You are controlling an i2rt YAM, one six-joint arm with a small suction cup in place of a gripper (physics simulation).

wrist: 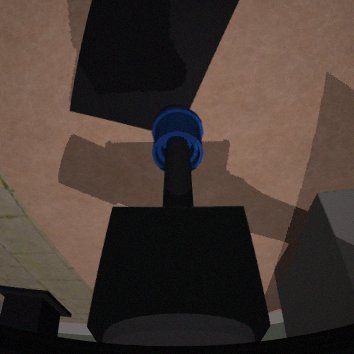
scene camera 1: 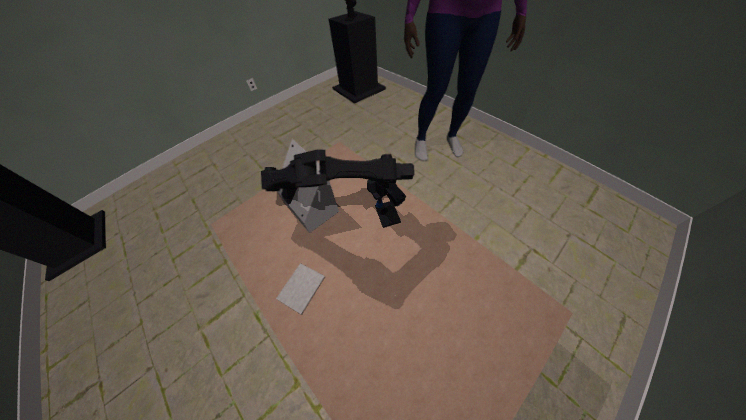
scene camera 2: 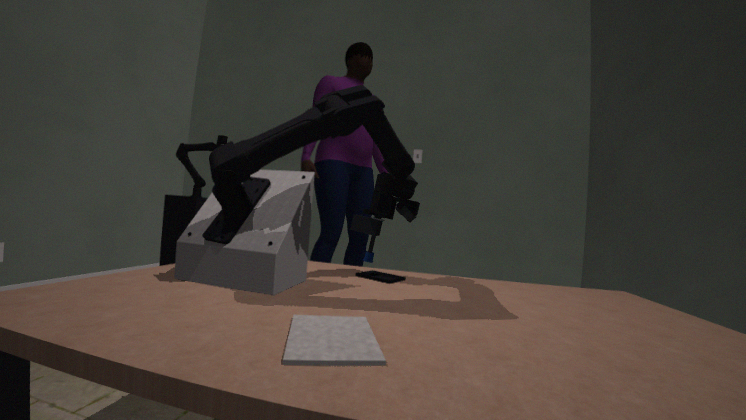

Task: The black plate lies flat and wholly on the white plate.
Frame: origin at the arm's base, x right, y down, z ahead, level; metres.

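Seen in the pictures: hand at its tool point: [wrist: 177, 129] [scene camera 1: 379, 205] [scene camera 2: 367, 261]; arm's base at its link origin: [scene camera 2: 239, 209].
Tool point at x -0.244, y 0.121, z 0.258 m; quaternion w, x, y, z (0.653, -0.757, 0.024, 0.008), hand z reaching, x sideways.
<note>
Offsets run from my tool point to a thing's middle. Level surfaces: height alone.
The black plate @[dx -0.017, dy +0.043, dz +0.037 m] [scene camera 1: 389, 219] [scene camera 2: 383, 277] [wrist: 130, 55] lies flat on the table near the arm's base. Its near edge shows just beyond the cup in the wrist view. The white plate @[dx +0.454, dy +0.044, dz +0.078 m] [scene camera 1: 301, 289] [scene camera 2: 334, 339] lies flat on the table, apart from the black plate, and nothing lies on it. It does not show in the wrist view. My gripper, a small blue suction cup [scene camera 1: 379, 204] [scene camera 2: 368, 257] [wrist: 177, 137], hangs a little above the black plate near its edge, with a gap between them in the second scene view. The cup holds nothing.
The arm's grey wedge-shaped base [scene camera 1: 313, 216] [scene camera 2: 224, 266] [wrist: 312, 270] stands on the table @[dy +0.047 m] [scene camera 1: 433, 360] [scene camera 2: 522, 360]. A person [scene camera 1: 459, 57] [scene camera 2: 344, 135] stands behind the table. A black pedestal [scene camera 1: 354, 57] stands at the back. The arm's shadow falls across the table.
</note>
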